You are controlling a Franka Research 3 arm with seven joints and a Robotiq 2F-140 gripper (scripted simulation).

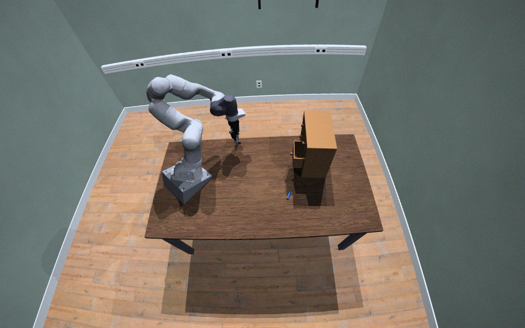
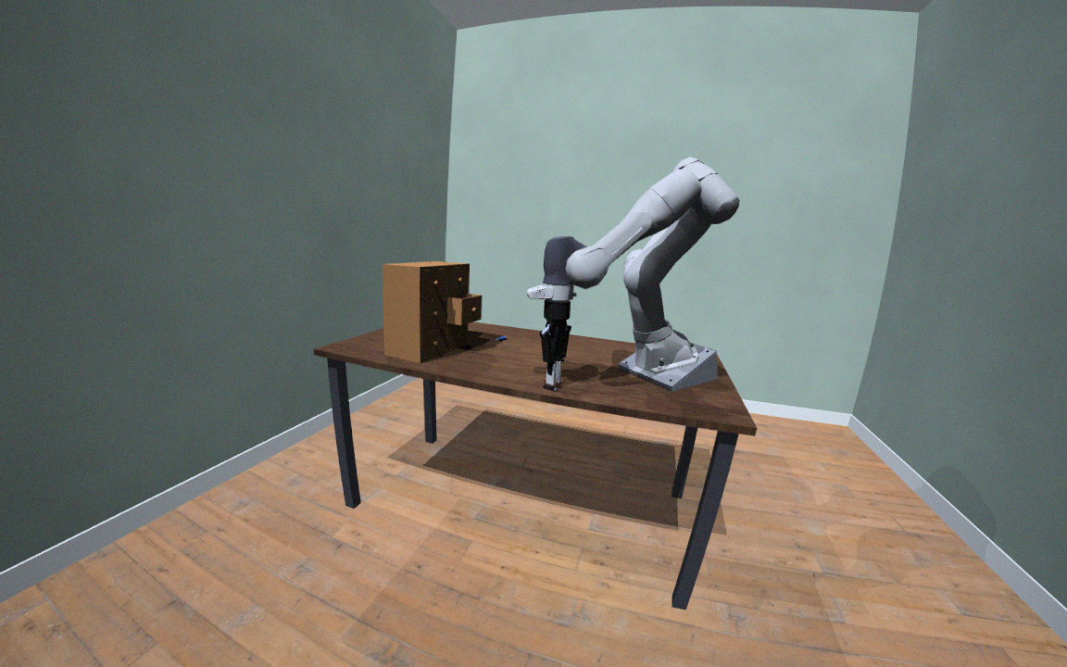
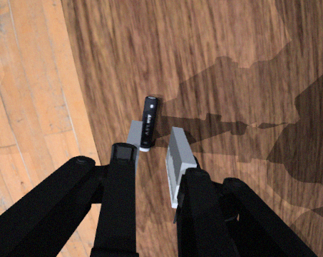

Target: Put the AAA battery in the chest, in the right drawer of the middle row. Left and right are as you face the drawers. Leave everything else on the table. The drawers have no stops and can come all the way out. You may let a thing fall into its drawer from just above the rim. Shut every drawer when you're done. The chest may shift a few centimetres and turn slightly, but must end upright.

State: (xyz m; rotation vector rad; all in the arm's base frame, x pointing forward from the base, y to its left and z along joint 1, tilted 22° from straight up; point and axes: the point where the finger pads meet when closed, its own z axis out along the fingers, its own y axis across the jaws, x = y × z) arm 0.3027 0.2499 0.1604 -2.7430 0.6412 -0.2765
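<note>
The AAA battery is 1 cm ahead of my hand and 5 cm below it. The rest, counted from my hand: small blue cylinder 33 cm ahead, 49 cm to the right, 5 cm below.
</note>
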